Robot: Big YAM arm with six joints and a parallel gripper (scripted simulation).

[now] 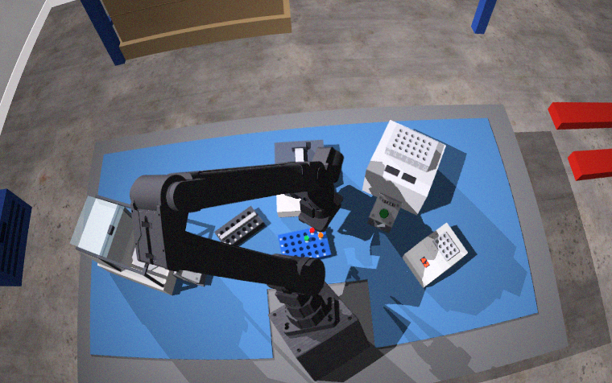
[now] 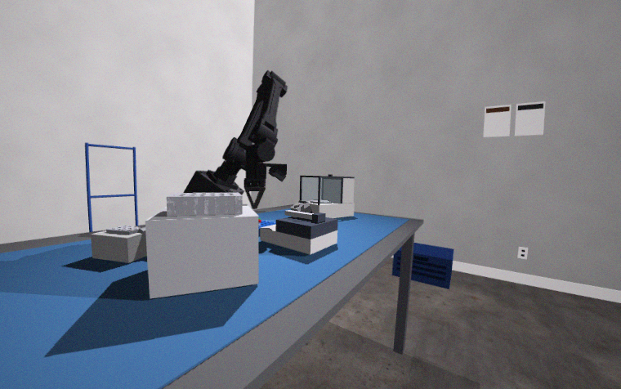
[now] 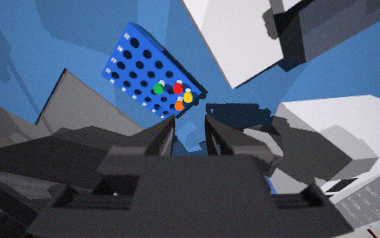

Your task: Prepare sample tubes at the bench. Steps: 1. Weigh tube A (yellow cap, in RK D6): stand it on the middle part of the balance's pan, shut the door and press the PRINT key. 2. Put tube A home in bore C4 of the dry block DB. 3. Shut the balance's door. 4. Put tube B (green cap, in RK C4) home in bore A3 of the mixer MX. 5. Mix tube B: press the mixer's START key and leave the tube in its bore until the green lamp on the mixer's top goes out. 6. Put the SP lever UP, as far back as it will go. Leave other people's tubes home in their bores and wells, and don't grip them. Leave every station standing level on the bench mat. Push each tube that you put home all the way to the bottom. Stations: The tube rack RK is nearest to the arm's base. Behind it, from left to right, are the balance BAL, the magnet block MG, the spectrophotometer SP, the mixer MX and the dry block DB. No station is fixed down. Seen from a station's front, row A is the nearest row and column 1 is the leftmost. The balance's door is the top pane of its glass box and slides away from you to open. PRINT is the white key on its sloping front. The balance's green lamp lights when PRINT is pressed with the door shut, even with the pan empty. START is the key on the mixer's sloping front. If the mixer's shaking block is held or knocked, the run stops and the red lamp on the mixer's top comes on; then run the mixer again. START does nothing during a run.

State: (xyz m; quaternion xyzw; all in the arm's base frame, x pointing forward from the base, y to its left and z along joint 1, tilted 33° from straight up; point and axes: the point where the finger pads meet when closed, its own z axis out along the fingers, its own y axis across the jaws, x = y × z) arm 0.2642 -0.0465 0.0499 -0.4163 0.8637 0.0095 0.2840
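My hand is 9 cm above the blue rack, 5 cm to the right of it and 4 cm past it. From my hand the other things lie so: magnet block (23 cm to the left, 9 cm below, 2 cm ahead); then spectrophotometer lever (16 cm ahead, 5 cm to the left, 2 cm below); then green start key (17 cm to the right, 4 cm below, 3 cm ahead).
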